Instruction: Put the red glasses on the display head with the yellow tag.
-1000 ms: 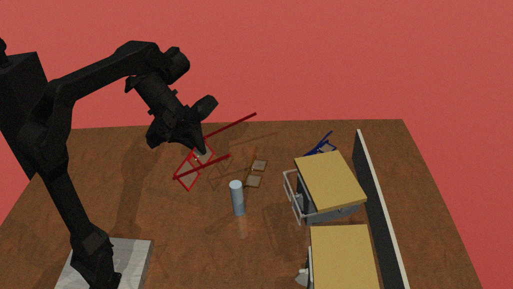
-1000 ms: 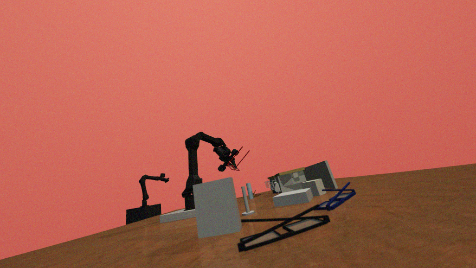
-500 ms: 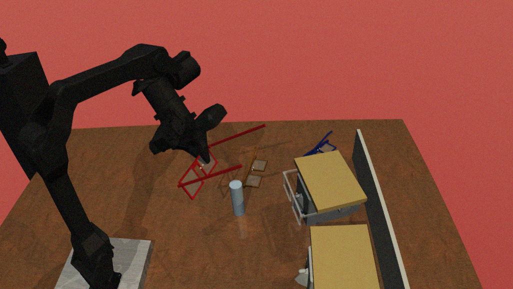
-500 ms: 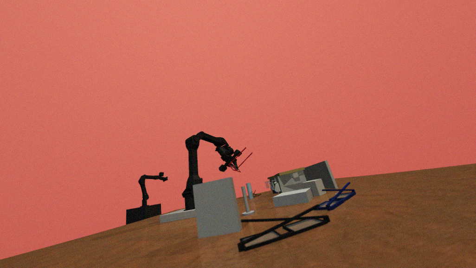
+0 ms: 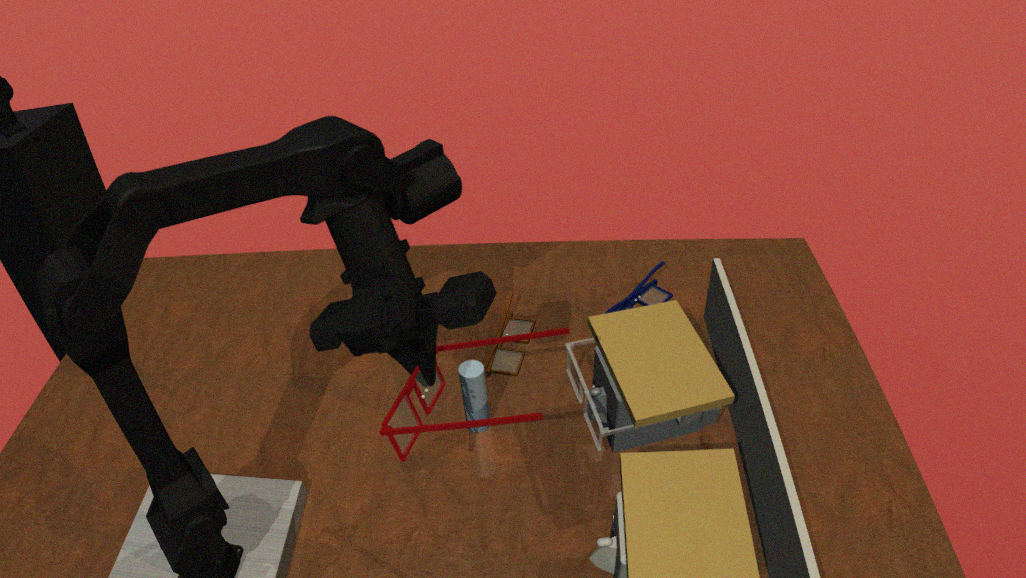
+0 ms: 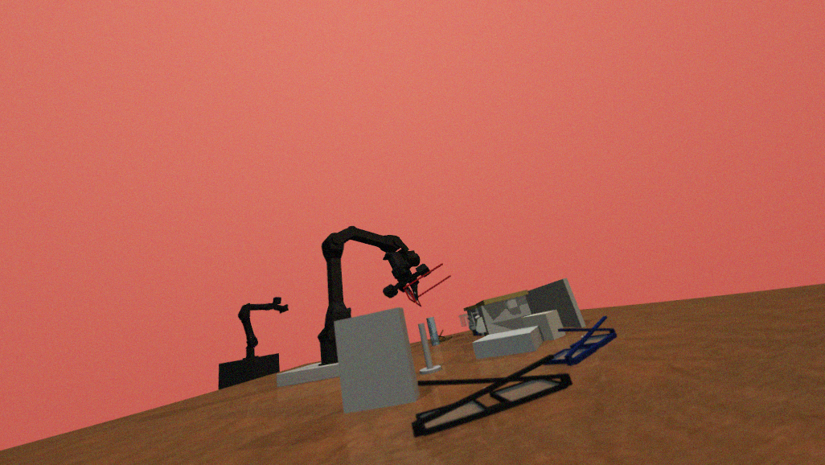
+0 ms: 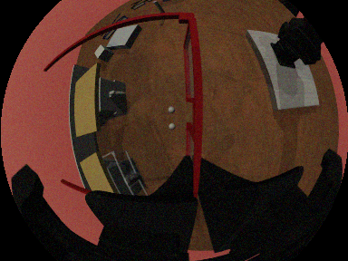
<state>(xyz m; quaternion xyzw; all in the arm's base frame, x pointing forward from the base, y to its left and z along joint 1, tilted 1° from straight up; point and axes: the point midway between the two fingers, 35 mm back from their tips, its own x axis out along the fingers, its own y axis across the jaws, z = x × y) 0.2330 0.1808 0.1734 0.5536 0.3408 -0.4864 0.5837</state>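
My gripper tip is now 230 mm short of the display head, 120 mm to the left of it and 110 mm above it. The rest, counted from my gripper tip: white wall (360 mm ahead, 110 mm below); pale blue cylinder (110 mm below, 90 mm to the left, 20 mm ahead).
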